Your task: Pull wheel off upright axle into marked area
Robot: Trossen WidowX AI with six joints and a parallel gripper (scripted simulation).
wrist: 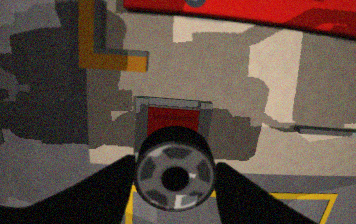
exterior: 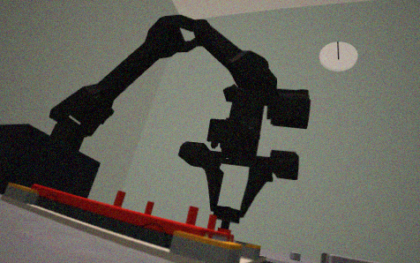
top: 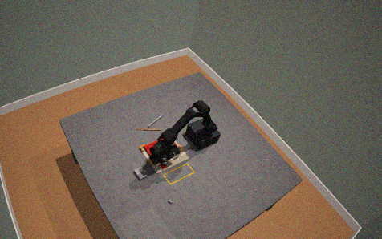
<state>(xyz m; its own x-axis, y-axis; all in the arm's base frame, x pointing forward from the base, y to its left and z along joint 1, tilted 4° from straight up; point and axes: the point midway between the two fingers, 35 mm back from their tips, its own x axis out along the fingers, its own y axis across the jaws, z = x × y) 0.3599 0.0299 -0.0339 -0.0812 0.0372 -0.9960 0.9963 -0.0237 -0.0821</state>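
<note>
Right now my gripper tip is 2 cm above the dark axle. Also, from my gripper tip: pencil (30 cm to the right, 8 cm behind, 5 cm below); dark wheel (right at my gripper tip); grey cube (24 cm to the left, 11 cm ahead, 4 cm below).
</note>
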